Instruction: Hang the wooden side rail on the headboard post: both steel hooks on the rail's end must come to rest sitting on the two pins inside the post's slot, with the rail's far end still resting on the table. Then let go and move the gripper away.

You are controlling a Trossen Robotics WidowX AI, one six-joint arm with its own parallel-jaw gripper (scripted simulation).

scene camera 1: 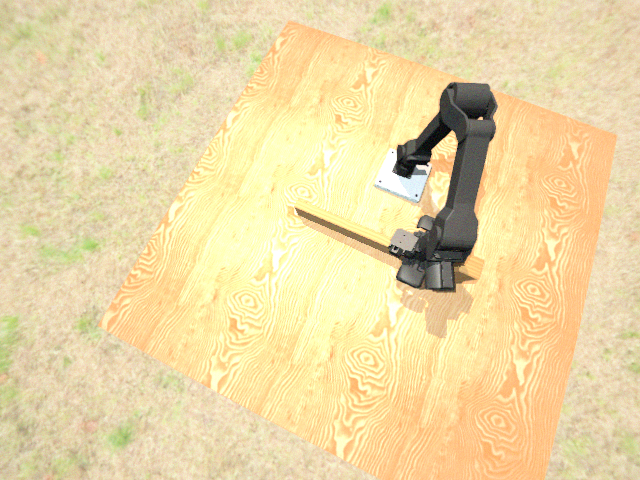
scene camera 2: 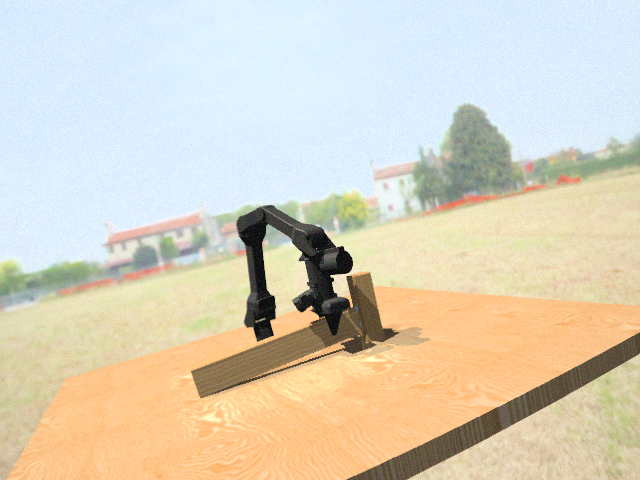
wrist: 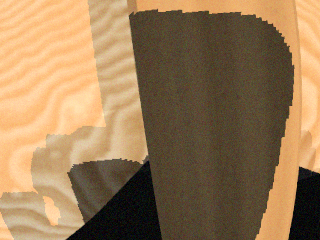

Scene:
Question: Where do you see a wooden side rail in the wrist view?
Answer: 221, 97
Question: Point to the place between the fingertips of my gripper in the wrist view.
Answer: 197, 165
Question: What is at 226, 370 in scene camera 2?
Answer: A wooden side rail.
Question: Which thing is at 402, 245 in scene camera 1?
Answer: My gripper.

